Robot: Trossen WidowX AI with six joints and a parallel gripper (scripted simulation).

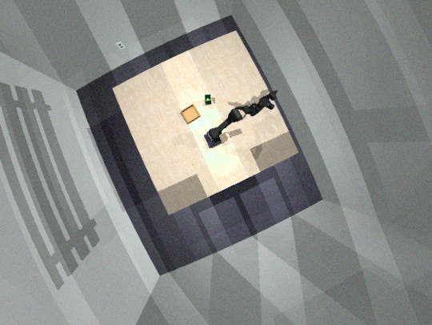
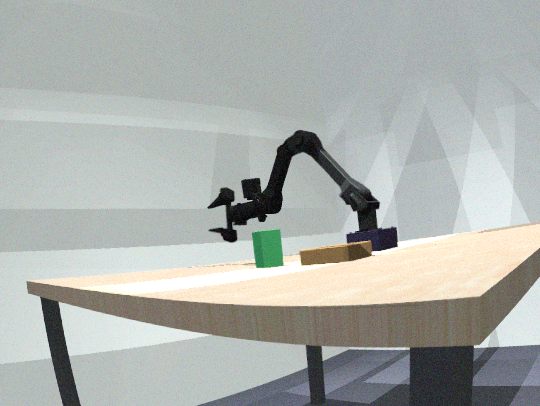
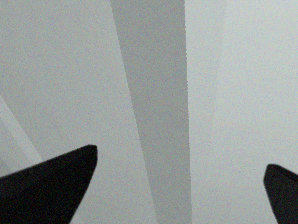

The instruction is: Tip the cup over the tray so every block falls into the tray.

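Right now my gripper tip is 280 mm short of the tan block, 460 mm to the right of it and 120 mm above it. From my gripper tip the other things lie so: red block: 280 mm ahead, 460 mm to the left, 140 mm below; blue block: 280 mm ahead, 460 mm to the left, 150 mm below; green square cup: 280 mm ahead, 460 mm to the left, 140 mm below.
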